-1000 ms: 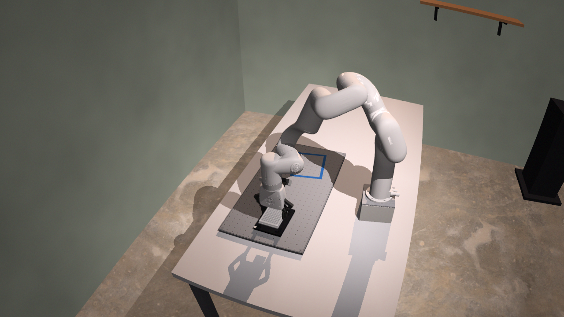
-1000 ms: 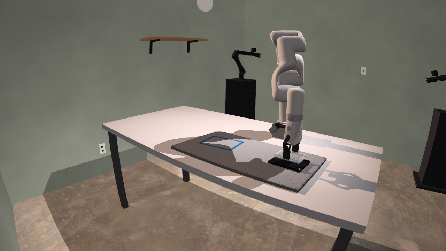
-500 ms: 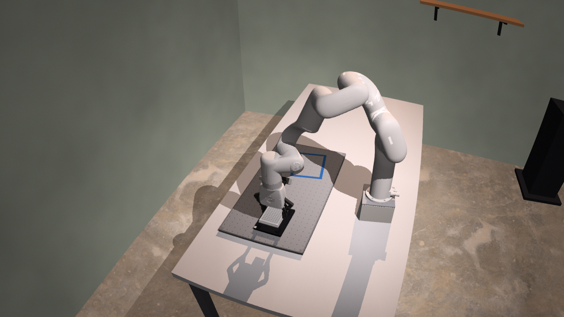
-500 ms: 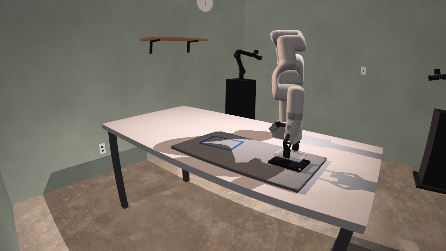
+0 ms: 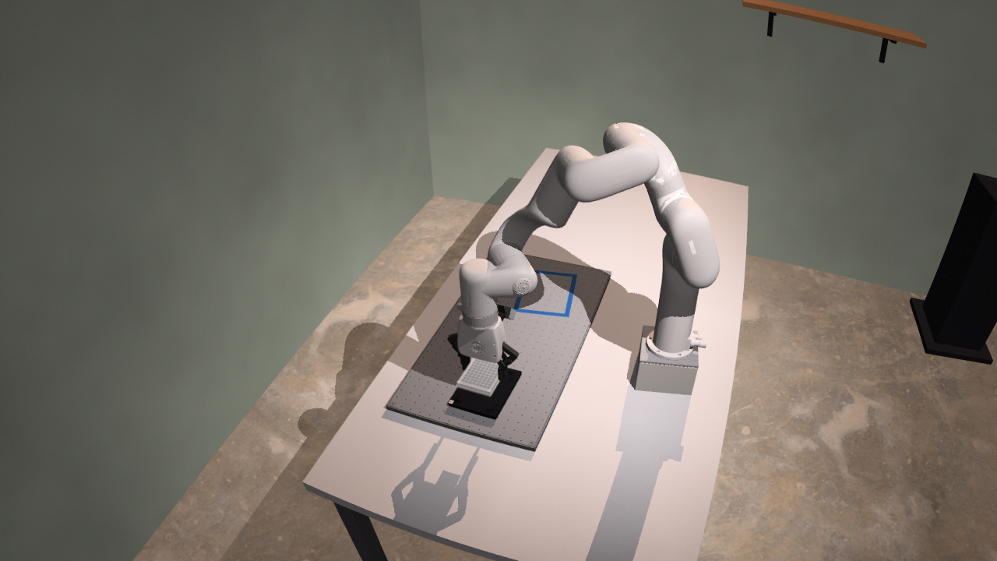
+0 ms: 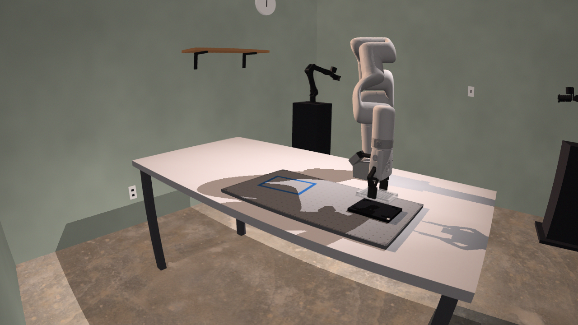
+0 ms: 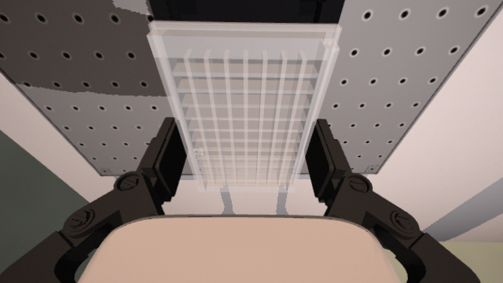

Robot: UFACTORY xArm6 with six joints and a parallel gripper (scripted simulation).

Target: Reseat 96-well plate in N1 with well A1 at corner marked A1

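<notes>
Now: the black plate nest N1 70 mm below my hand. Also, from my hand: white A1 label (60 mm ahead, 70 mm to the left, 60 mm below); clear 96-well plate (10 mm below).
</notes>
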